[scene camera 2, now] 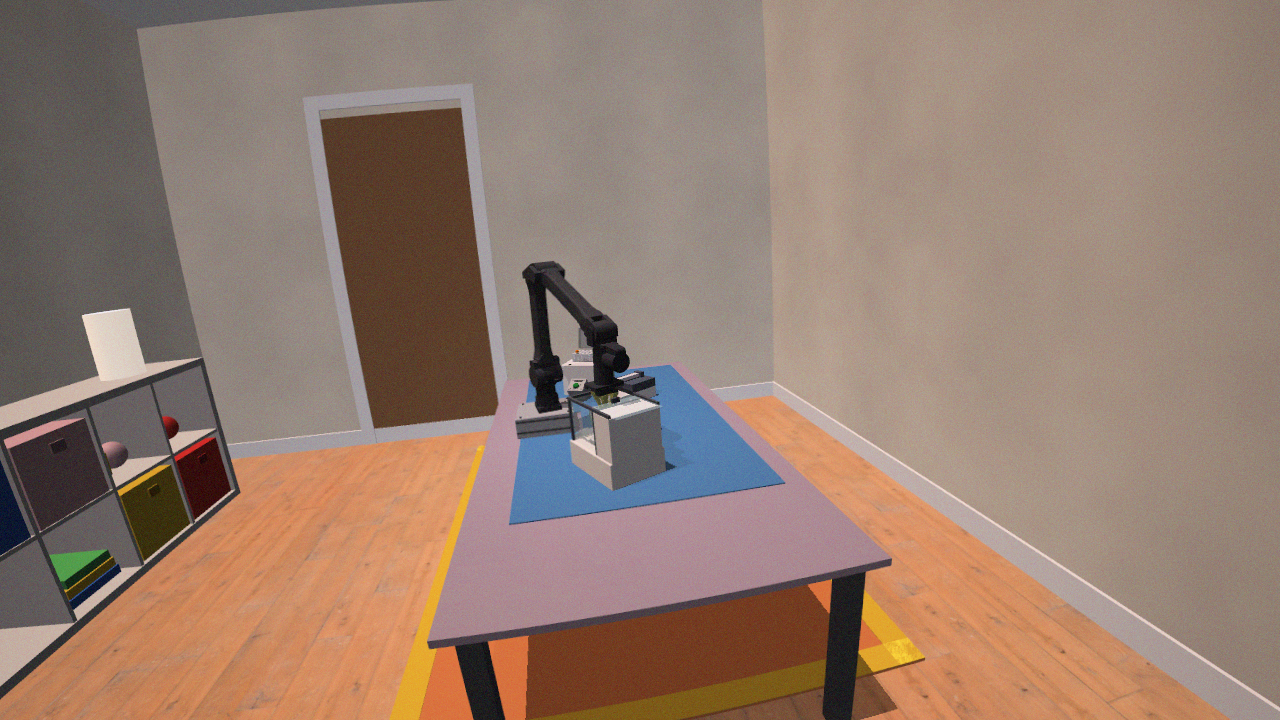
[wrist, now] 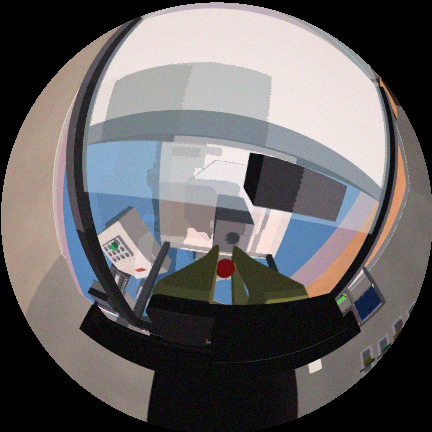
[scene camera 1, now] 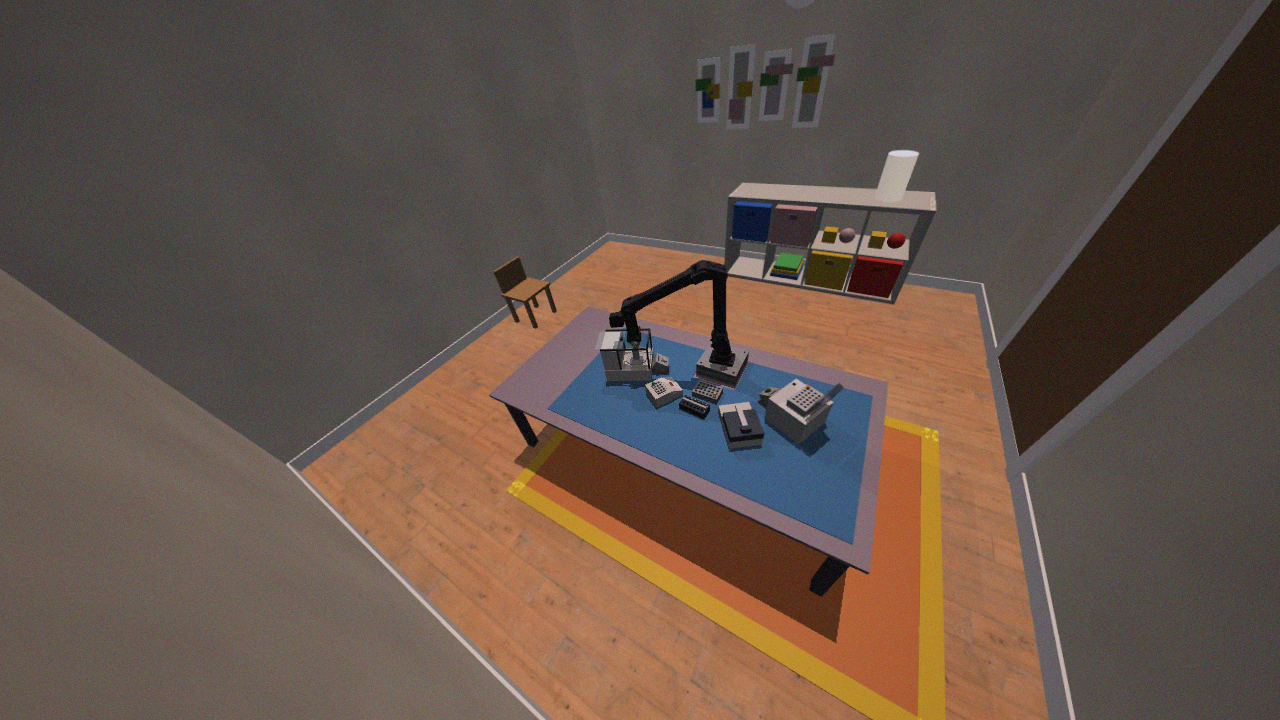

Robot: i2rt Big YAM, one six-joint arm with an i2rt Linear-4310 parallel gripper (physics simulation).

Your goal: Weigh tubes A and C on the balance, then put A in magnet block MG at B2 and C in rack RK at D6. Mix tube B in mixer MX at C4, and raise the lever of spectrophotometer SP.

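Pixels of known places: gripper, fingertip midpoint: (wrist: 224,251); arm's base, link origin: (scene camera 2: 548,407) (scene camera 1: 722,359).
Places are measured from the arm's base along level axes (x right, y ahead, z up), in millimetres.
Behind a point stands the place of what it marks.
The balance (scene camera 1: 617,371) @(x 495, y 227, z 1 mm) (scene camera 2: 637,443) @(x 584, y 159, z 44 mm) (wrist: 320,80) is a white box with clear panes, dark posts and an open top. My gripper (scene camera 1: 635,345) @(x 419, y 117, z 85 mm) (scene camera 2: 605,395) @(x 419, y 117, z 85 mm) (wrist: 224,251) @(x 419, y 117, z 85 mm) points down at its open top and is shut on a red-capped tube (wrist: 225,268) @(x 419, y 117, z 105 mm). Which letter the tube bears cannot be read. In the wrist view, a grey holder with a round hole (wrist: 232,238) @(x 425, y 112, z 72 mm) stands inside the balance, ahead of the fingertips. The tube's lower end is hidden. A white block (scene camera 1: 663,390) (wrist: 131,242) with a grid of wells holds a green-capped tube (wrist: 114,246).
A small grey unit (scene camera 1: 660,362) @(x 299, y 107, z 3 mm) stands beside the balance. A well rack (scene camera 1: 707,390) @(x 30, y 198, z -39 mm), a black strip block (scene camera 1: 693,407) @(x 67, y 322, z -35 mm), a black-and-white device (scene camera 1: 741,427) @(x -162, y 425, z 32 mm) and a large white device (scene camera 1: 792,419) @(x -349, y 338, z 45 mm) with a raised flap stand farther along the blue mat (scene camera 1: 626,425) @(x 345, y 486, z -68 mm). Dark posts surround the gripper closely.
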